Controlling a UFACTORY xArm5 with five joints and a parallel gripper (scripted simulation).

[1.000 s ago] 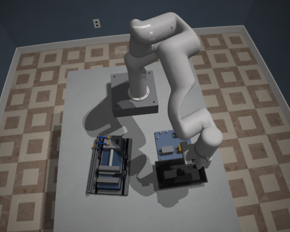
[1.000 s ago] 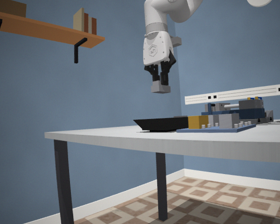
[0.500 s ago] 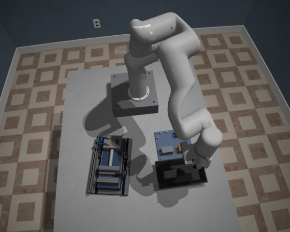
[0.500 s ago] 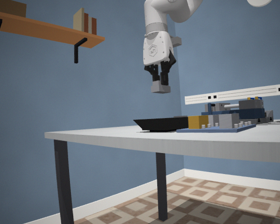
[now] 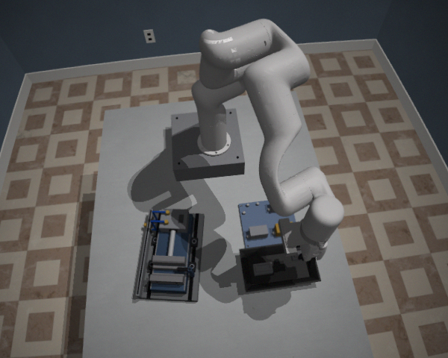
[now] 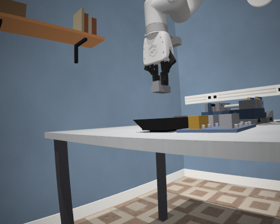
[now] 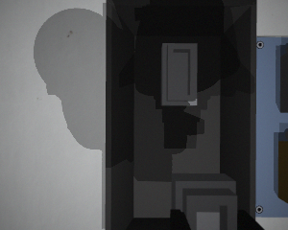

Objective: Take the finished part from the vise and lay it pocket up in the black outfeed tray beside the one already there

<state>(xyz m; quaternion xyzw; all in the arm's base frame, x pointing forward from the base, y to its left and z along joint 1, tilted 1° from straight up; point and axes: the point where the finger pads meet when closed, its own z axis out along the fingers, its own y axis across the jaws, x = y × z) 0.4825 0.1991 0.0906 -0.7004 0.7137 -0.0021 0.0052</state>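
My hand is 120 mm past the yellow block, 10 mm to the left of it and 140 mm above it. Also, from my hand: blue vise: 100 mm behind, 390 mm to the right, 130 mm below; then plain grey block: 130 mm behind, 100 mm to the right, 140 mm below; then blue fixture plate: 170 mm behind, 50 mm to the right, 160 mm below.
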